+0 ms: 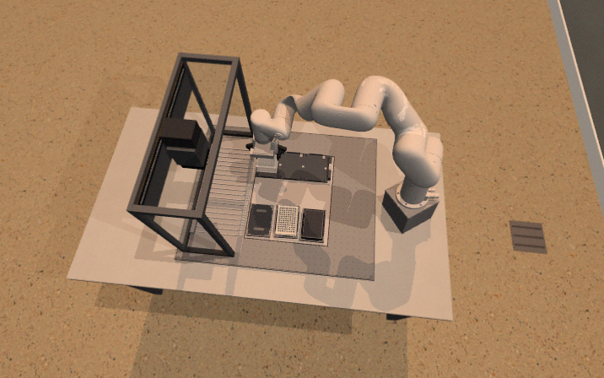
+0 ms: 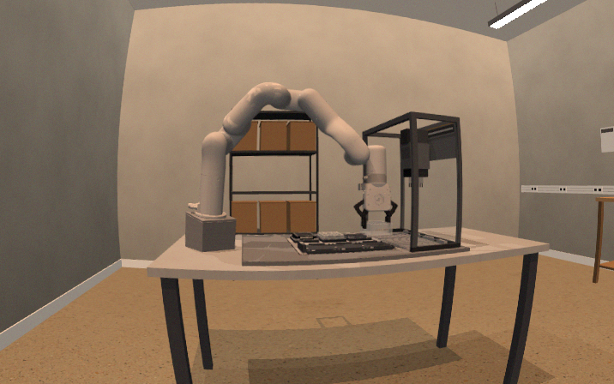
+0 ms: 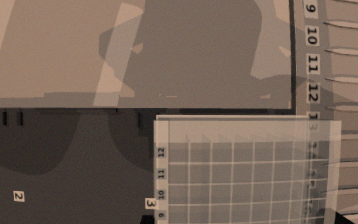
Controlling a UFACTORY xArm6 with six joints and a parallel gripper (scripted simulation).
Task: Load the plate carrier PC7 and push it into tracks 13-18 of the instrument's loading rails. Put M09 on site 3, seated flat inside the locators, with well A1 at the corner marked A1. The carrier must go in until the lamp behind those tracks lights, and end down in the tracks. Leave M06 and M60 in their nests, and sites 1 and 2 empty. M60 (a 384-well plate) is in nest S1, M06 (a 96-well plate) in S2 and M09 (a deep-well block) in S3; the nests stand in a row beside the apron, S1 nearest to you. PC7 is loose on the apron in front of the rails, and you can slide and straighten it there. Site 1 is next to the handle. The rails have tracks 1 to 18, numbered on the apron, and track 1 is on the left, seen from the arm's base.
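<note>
Now: the dark plate carrier PC7 110 mm behind my hand and 70 mm below it. From my hand the other things lie so: white 96-well plate M06: 110 mm behind, 260 mm to the left, 60 mm below; then nest S3: 270 mm to the left, 80 mm below; then deep-well block M09: 10 mm below.
</note>
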